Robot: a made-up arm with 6 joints. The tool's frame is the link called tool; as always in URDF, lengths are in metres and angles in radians. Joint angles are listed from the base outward. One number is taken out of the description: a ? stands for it. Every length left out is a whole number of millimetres.
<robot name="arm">
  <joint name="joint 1" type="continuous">
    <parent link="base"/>
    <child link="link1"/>
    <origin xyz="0 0 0.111" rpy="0 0 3.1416"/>
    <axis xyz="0 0 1"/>
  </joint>
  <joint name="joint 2" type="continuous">
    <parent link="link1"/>
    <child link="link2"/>
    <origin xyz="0 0 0" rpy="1.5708 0 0"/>
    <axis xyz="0 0 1"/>
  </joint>
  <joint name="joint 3" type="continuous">
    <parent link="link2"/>
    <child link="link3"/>
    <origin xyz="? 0.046 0" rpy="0 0 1.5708"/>
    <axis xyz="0 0 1"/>
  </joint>
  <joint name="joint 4" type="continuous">
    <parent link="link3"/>
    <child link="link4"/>
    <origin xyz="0.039 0.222 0" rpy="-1.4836 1.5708 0"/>
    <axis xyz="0 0 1"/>
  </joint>
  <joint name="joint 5" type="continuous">
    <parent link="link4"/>
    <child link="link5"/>
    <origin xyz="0 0 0" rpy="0 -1.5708 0"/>
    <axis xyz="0 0 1"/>
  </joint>
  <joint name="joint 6" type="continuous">
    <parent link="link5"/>
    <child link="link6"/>
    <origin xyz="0.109 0 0" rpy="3.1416 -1.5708 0"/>
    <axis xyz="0 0 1"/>
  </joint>
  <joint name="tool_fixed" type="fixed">
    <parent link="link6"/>
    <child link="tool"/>
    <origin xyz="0 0 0" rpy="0 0 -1.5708"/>
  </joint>
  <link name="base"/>
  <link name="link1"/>
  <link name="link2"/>
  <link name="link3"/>
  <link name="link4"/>
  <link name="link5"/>
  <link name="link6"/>
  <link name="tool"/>
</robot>
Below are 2 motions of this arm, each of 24 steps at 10 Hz.
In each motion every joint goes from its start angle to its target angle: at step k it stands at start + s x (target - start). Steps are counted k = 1, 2, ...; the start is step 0. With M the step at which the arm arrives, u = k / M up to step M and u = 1 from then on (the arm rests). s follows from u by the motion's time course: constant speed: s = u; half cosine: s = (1 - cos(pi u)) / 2; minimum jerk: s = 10 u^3 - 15 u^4 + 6 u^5.
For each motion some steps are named. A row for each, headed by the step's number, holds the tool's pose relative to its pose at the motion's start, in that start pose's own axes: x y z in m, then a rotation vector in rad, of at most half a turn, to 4 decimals.
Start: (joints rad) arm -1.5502 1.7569 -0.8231 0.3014 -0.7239 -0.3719
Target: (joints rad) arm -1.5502 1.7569 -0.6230 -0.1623 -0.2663 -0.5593
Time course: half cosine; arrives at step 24
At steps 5, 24:
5: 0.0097 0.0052 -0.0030 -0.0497 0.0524 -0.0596
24: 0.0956 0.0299 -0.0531 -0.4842 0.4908 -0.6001

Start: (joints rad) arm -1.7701 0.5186 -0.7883 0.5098 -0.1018 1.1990
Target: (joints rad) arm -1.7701 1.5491 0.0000 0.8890 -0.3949 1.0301
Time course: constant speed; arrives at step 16
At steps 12, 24:
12: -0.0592 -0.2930 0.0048 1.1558 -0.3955 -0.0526
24: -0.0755 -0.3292 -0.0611 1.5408 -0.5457 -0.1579

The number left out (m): 0.338
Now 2 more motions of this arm.
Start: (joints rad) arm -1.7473 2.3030 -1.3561 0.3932 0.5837 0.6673
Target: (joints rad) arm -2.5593 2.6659 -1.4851 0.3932 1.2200 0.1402
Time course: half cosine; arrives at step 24
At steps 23, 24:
23: -0.1450 -0.2916 0.0266 0.0456 0.6431 0.3199
24: -0.1451 -0.2930 0.0266 0.0435 0.6461 0.3212

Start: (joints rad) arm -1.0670 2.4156 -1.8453 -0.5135 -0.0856 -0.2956
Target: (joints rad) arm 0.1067 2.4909 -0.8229 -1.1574 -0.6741 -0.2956
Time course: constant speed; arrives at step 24
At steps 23, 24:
23: 0.0042 0.5205 -0.3572 -1.5361 -0.6598 -1.0070
24: 0.0171 0.5240 -0.3799 -1.6117 -0.6774 -1.0466

